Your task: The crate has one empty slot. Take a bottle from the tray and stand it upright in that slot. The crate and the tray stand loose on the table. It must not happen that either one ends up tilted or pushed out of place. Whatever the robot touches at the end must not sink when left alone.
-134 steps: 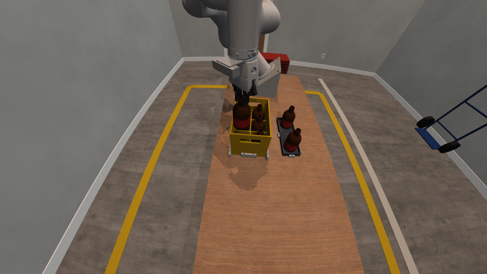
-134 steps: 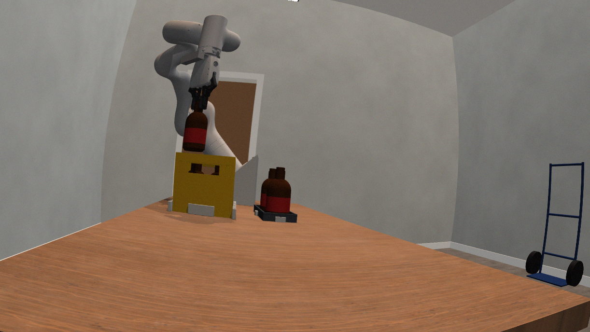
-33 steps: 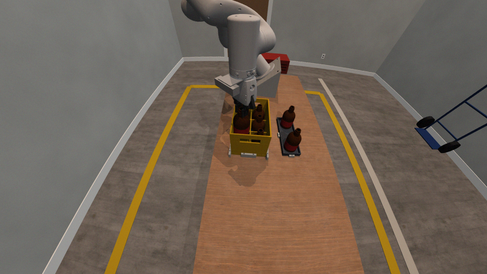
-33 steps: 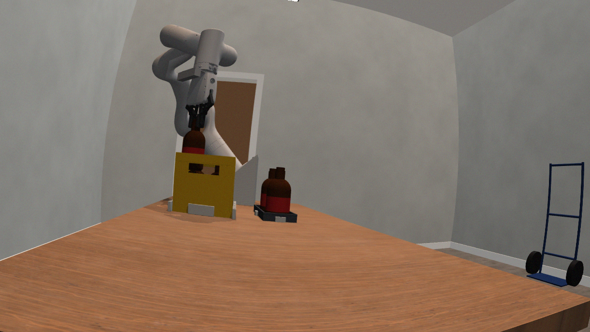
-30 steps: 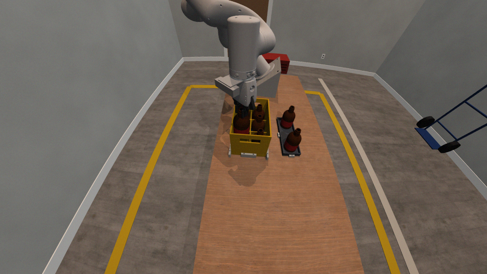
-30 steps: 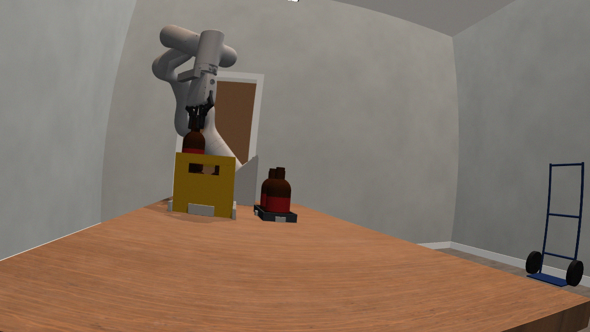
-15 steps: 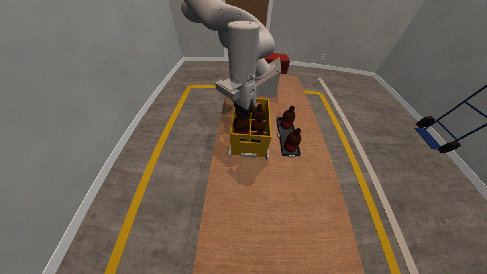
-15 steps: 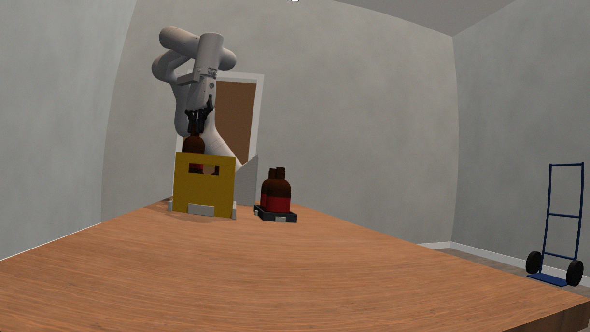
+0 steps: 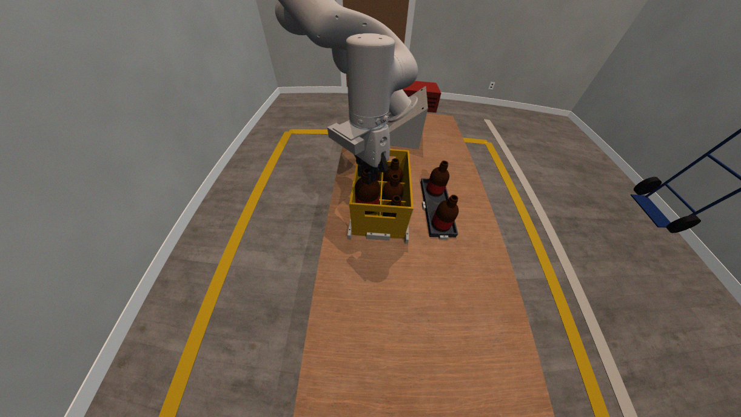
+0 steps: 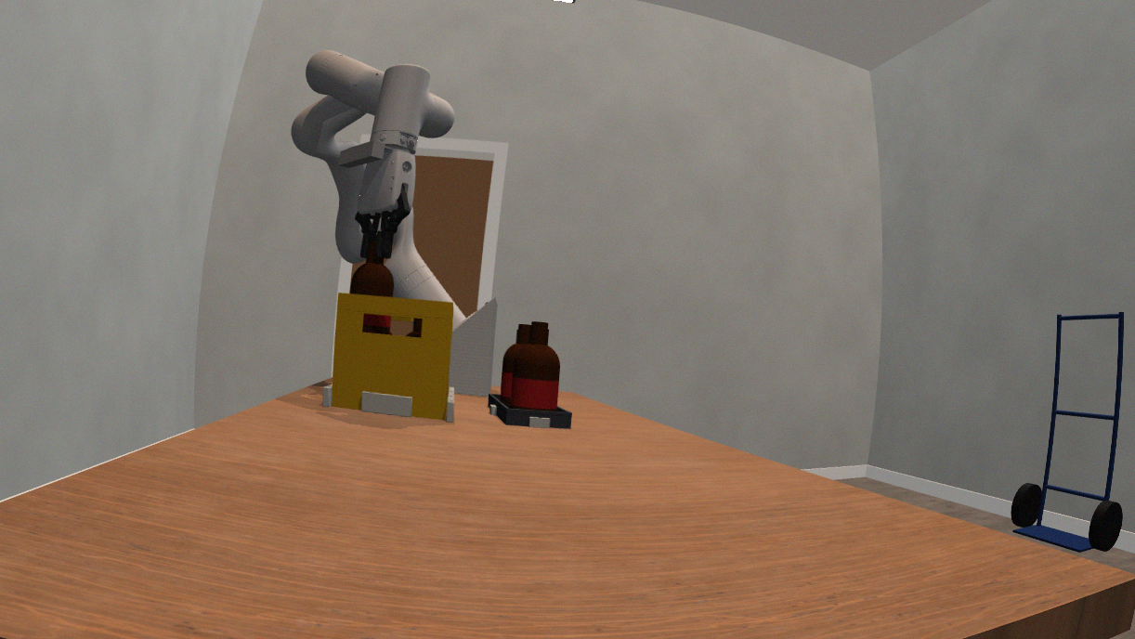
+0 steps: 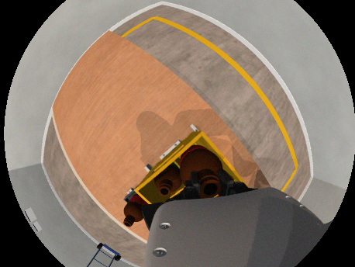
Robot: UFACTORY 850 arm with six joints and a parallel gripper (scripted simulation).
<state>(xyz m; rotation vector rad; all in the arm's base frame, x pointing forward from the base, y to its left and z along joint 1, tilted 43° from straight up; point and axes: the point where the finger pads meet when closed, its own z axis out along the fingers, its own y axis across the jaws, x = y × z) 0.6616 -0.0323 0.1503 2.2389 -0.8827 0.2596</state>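
My hand is 9 cm past the yellow crate, 4 cm to the right of it and 17 cm above it.
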